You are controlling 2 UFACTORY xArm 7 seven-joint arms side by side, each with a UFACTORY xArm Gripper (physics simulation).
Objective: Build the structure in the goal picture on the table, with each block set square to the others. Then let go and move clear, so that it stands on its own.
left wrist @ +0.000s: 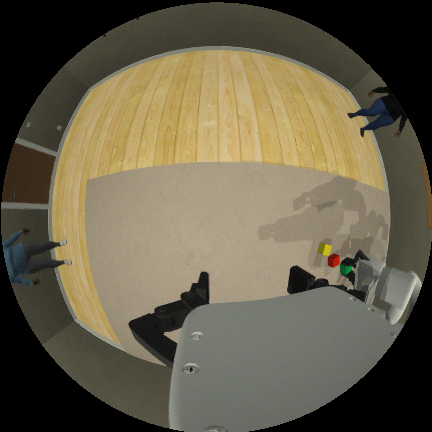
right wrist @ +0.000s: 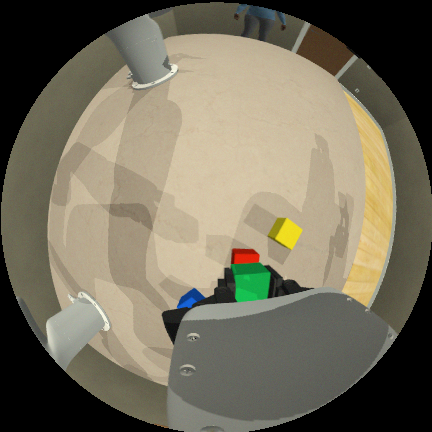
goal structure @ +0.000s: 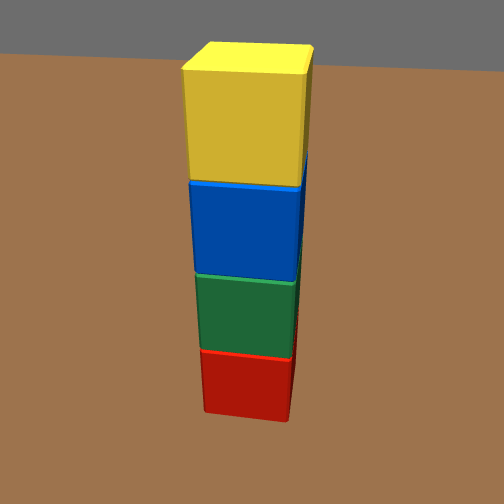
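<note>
My right gripper (left wrist: pixel 343 265) (right wrist: pixel 245 278) is shut on a green block (left wrist: pixel 345 270) (right wrist: pixel 252 283) and holds it near a red block. The red block (left wrist: pixel 333 260) (right wrist: pixel 245 256) shows just beyond the green block in the right wrist view, partly covered by it. A yellow block (left wrist: pixel 325 249) (right wrist: pixel 286 233) is apart from the red one and turned relative to it. A blue block (right wrist: pixel 191 298) shows to the left of the right gripper, partly hidden by a finger linkage. My left gripper (left wrist: pixel 250 283) is wide open, away from the blocks.
The beige table (left wrist: pixel 150 225) (right wrist: pixel 240 130) carries shadows of the arms. Two arm bases (right wrist: pixel 145 55) (right wrist: pixel 77 325) stand at the left of the right wrist view. A wooden floor (left wrist: pixel 220 110) (right wrist: pixel 377 210) lies beyond the table edge. Two people (left wrist: pixel 382 110) (left wrist: pixel 25 257) stand beyond the table.
</note>
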